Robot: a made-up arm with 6 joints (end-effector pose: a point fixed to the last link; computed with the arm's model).
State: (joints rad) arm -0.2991 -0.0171 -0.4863 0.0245 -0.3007 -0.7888
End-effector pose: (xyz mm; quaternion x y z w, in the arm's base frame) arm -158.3 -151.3 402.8 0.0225 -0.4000 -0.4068 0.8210
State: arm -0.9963 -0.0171 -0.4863 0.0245 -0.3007 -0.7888
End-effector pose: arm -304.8 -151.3 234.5 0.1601 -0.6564 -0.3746 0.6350
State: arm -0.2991 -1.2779 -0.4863 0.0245 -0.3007 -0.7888
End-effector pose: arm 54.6 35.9 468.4 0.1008 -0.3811 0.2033 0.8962
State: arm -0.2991 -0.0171 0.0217 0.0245 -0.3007 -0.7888
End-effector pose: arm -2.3 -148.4 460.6 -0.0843 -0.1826 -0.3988 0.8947
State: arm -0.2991 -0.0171 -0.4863 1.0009 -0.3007 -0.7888
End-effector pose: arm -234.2 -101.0 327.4 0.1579 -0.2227 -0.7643 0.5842
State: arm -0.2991 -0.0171 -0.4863 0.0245 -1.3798 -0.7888
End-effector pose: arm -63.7 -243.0 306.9 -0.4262 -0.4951 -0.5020 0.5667
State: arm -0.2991 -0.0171 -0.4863 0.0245 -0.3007 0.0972
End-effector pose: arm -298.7 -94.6 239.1 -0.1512 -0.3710 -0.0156 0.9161
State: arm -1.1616 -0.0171 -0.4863 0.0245 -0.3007 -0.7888
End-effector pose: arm -320.0 -151.3 182.7 0.1904 -0.7065 -0.3602 0.5786
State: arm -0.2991 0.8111 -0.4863 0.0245 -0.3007 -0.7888
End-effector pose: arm -336.8 -84.0 347.7 -0.0359 -0.3266 -0.7355 0.5925
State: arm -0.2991 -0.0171 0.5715 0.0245 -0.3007 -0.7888
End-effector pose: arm 174.8 -145.7 429.5 -0.1936 0.0655 -0.3613 0.9098
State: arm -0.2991 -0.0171 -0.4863 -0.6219 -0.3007 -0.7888
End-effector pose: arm -105.7 -122.2 455.6 -0.0722 -0.4677 -0.1115 0.8739
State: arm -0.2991 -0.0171 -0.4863 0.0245 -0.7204 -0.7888
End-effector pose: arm -113.3 -168.8 357.6 -0.1587 -0.4528 -0.4599 0.7472
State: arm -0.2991 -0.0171 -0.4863 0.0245 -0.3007 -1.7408
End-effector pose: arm -140.0 -363.0 510.8 0.2032 -0.3452 -0.7378 0.5433
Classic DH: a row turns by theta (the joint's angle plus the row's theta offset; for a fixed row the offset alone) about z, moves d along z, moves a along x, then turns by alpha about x. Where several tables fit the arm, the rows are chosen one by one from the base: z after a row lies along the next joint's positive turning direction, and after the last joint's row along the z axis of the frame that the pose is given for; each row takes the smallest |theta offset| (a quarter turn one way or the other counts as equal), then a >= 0, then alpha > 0; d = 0 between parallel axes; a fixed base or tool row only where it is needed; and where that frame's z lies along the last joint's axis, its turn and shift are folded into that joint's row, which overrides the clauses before.
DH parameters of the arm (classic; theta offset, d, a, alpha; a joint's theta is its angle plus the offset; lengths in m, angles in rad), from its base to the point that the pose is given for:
base (fixed): 0 0.117 0 -1.5708
joint 1: 0 0.0949 -0.0839 -1.5708
joint 2: 0 -0.0044 0.1137 1.5708
joint 3: 0 -0.1205 0.0538 -1.5708
joint 4: 1.5708 -0.3365 0.284 1.5708
joint 5: 0 -0.1606 0.0444 1.5708
joint 6: 0.087 0 -0.2601 0
tool (fixed): 1.4838 0.0368 0 0

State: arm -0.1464 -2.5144 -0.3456 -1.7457 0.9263 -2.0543
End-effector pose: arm -506.8 331.1 426.4 -0.3494 -0.0636 0.8247 0.4401
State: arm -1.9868 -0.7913 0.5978 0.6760 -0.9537 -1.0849
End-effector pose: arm -354.4 54.0 303.0 -0.1139 -0.7016 -0.6566 0.2521
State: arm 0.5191 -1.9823 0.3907 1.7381 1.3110 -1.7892
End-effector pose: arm 256.9 105.3 393.4 0.0914 0.5216 -0.6555 0.5384
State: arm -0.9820 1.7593 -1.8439 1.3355 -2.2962 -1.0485
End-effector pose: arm 72.4 184.5 -314.9 -0.1920 -0.4268 0.7546 0.4600
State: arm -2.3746 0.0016 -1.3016 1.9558 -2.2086 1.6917
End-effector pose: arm 151.4 433.1 -217.9 -0.0011 -0.6585 0.2313 0.7161
